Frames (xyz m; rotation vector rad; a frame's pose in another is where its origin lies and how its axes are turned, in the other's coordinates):
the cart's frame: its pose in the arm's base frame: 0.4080 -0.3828 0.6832 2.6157 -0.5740 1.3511
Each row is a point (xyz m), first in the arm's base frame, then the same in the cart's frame.
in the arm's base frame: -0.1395 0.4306 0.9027
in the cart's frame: -0.3272 -0.5397 -0.7818
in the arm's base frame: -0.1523 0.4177 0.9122
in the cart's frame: -0.3228 -0.5233 -0.7932
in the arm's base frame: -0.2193 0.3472 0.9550
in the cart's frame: -0.3043 -0.4342 -0.8480
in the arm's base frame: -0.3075 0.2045 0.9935
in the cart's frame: -0.2811 -0.2702 -0.8951
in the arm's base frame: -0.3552 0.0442 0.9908
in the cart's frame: -0.2652 -0.1042 -0.8822
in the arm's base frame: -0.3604 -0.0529 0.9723
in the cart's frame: -0.2568 -0.0122 -0.8466
